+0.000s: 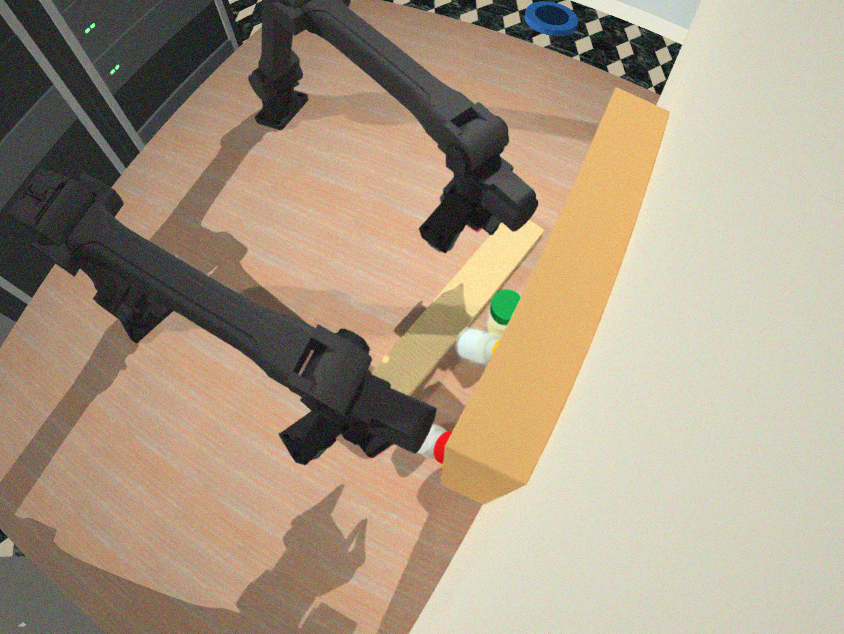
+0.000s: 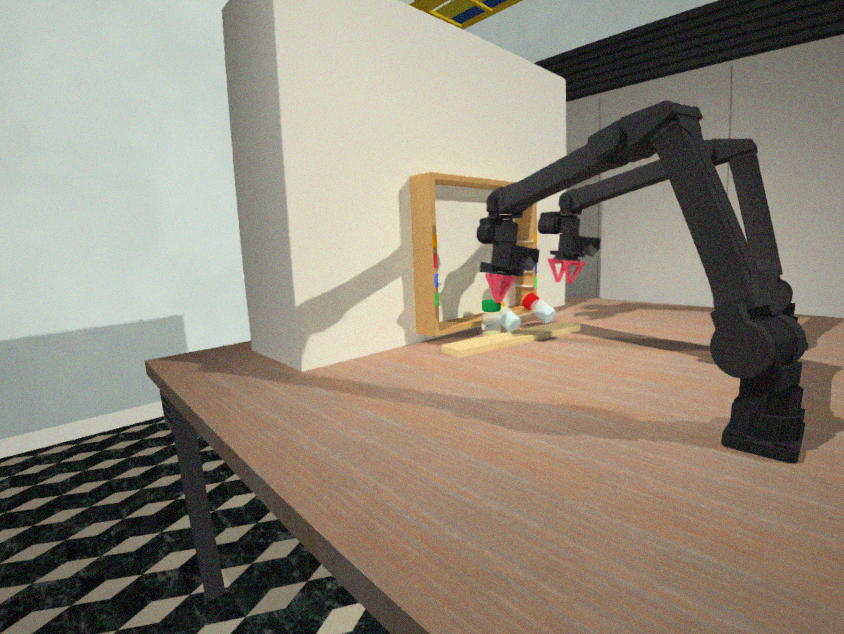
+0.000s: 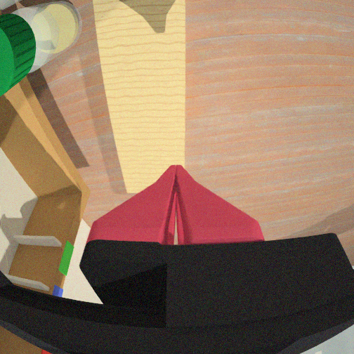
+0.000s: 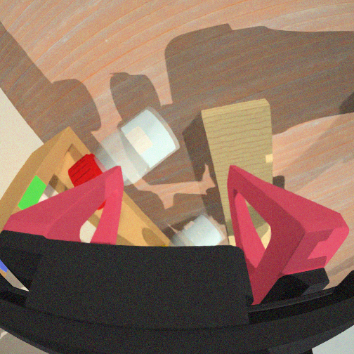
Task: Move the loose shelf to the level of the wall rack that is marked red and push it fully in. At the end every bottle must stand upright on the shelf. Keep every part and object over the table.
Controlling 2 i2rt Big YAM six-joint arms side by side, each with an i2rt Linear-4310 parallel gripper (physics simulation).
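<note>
The loose shelf (image 1: 504,262) (image 2: 470,346) (image 3: 145,100) (image 4: 240,135) lies flat on the table before the wall rack (image 1: 579,272) (image 2: 423,259). The rack's red mark (image 2: 435,261) is above the blue and green ones. Between shelf and rack, the green-capped bottle (image 1: 505,305) (image 2: 491,305) (image 3: 15,50) looks upright; the yellow-capped bottle (image 1: 475,346) (image 2: 508,319) (image 4: 200,232) and red-capped bottle (image 2: 543,311) (image 4: 150,140) tilt toward the rack. My left gripper (image 2: 500,302) (image 3: 175,174) is shut, empty, above one shelf end. My right gripper (image 2: 564,281) (image 4: 174,174) is open, empty, above the other end, beside the red-capped bottle.
The rack hangs on a thick pale wall (image 1: 716,341) (image 2: 361,136) at the table's back. The table (image 1: 177,423) (image 2: 545,477) carries both arm bases. A blue ring-shaped object (image 1: 529,21) is on the checkered floor beyond the table. Arm shadows cross the shelf.
</note>
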